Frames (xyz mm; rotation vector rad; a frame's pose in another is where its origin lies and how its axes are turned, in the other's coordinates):
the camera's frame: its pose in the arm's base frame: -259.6 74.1 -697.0 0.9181 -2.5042 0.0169
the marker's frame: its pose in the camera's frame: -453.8 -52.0 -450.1 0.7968 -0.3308 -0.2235
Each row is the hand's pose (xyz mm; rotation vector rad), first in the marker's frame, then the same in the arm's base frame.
Working: the marker's frame: its pose in the arm's base frame: 265.6 385.4 -500.7 -1.4875 2.4864 -0.8413

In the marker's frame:
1: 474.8 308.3 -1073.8 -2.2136 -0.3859 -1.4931
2: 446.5 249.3 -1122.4 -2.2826 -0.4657 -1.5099
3: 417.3 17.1 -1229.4 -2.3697 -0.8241 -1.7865
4: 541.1 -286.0 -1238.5 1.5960 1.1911 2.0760
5: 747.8 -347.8 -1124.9 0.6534 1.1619 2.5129
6: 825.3 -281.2 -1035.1 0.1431 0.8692 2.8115
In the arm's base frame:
1: -618.6 521.7 319.8 1.6099 -0.3250 -1.5877
2: -576.8 543.5 386.3 1.5827 -0.2556 -1.6758
3: -422.3 526.8 591.4 1.6163 0.1646 -1.8930
4: -253.7 316.6 777.6 1.9407 0.9622 -1.8675
5: -268.1 74.7 750.0 2.3785 1.5814 -1.1469
6: -325.3 -2.3 653.5 2.4868 1.6794 -0.4629

